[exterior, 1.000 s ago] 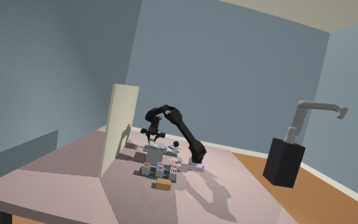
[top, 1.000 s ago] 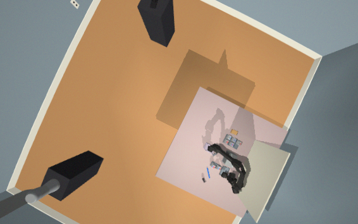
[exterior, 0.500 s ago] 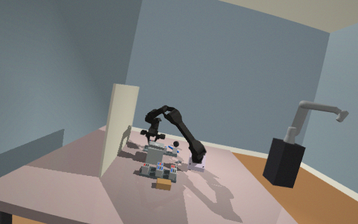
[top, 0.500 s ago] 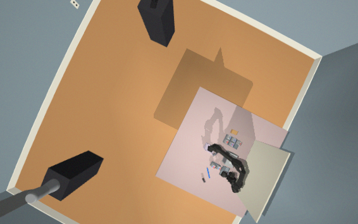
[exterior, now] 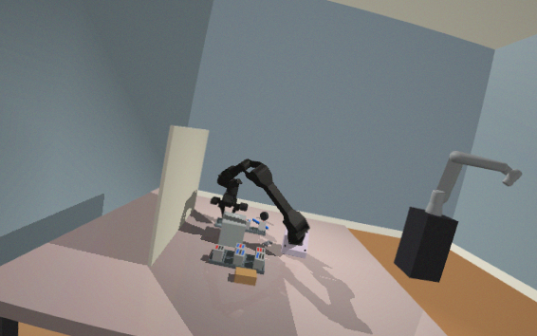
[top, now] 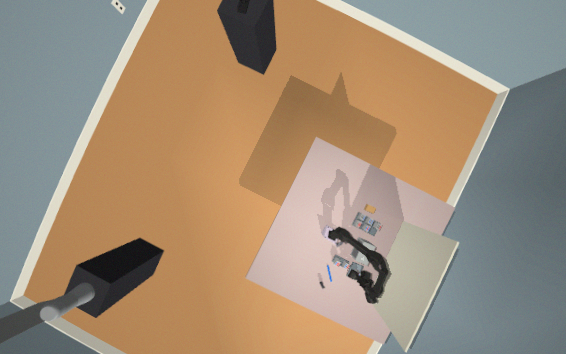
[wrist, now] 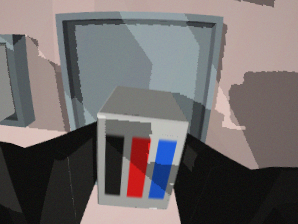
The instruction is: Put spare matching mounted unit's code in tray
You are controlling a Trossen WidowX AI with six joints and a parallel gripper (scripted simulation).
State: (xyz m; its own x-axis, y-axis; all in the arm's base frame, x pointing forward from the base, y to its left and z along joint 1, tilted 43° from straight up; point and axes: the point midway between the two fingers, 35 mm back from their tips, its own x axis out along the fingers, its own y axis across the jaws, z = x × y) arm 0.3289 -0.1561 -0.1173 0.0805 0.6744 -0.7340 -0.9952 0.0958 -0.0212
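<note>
The grey tray lies 20 mm below my gripper tip. From my gripper tip the other things lie so: blue stick: 180 mm behind, 110 mm to the right, 20 mm below; tall beige panel: 200 mm to the left, 200 mm above, 190 mm ahead; white mounted unit: 200 mm to the left, 50 mm behind, 30 mm above.
</note>
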